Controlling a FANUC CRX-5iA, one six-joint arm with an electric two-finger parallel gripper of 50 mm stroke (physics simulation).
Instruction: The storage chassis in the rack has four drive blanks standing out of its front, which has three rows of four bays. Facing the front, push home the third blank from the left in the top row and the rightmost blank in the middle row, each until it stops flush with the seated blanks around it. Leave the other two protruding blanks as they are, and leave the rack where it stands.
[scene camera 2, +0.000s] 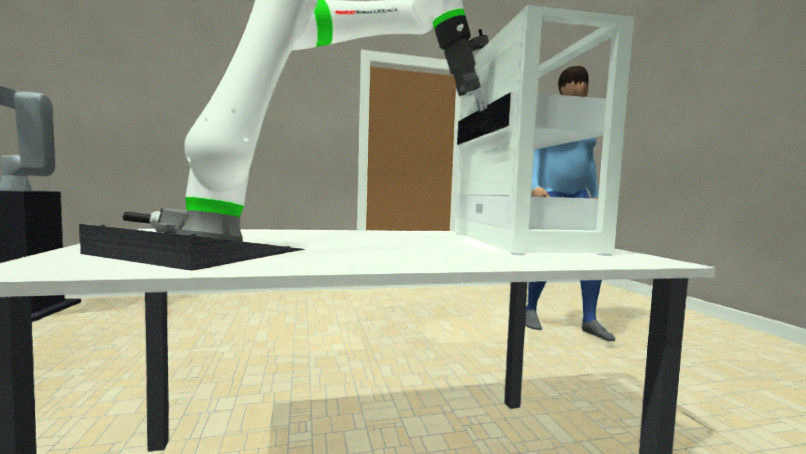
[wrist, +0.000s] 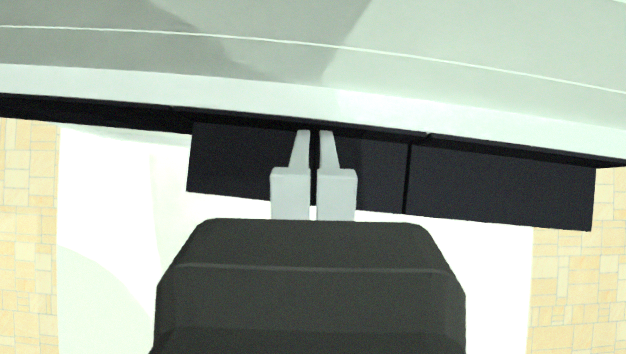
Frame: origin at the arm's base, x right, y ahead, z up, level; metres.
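Seen in the pictures: gripper, fingertip midpoint: (wrist: 314, 153).
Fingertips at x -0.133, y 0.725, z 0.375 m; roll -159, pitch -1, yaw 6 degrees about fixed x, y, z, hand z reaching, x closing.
A point is followed by its place in that frame.
The black storage chassis (scene camera 2: 496, 115) @(y 0.707, x 0.023, z 0.333 m) sits in the white rack (scene camera 2: 523, 169) @(y 0.774, x 0.054, z 0.196 m) (wrist: 475, 122) @(y 0.746, x -0.067, z 0.395 m). My gripper (scene camera 2: 482, 107) @(y 0.725, x -0.133, z 0.375 m) (wrist: 314, 153) @(y 0.725, x -0.133, z 0.375 m) is shut and empty, its fingertips at the chassis front, at the third top-row blank (wrist: 240, 118) @(y 0.734, x -0.167, z 0.387 m). In the wrist view this blank looks about level with the top-row strip beside it; whether it is exactly flush is hard to tell. Lower down, one blank (wrist: 382, 175) @(y 0.720, x -0.098, z 0.364 m) stands out in the third column, partly behind the fingers. Another protruding blank (wrist: 500, 185) @(y 0.723, x -0.035, z 0.365 m) is in the rightmost column. Their rows are hard to tell from above. The fourth protruding blank cannot be made out.
The rack stands on the white table (scene camera 2: 360, 253) @(y 0.366, x 0.048, z -0.026 m). Its white upper panels (wrist: 450, 65) @(y 0.751, x -0.096, z 0.437 m) rise above the chassis, close to the fingers. A black base plate (scene camera 2: 141, 248) @(y -0.059, x 0.199, z 0.003 m) lies under the arm. A person (scene camera 2: 566, 163) in blue stands behind the rack.
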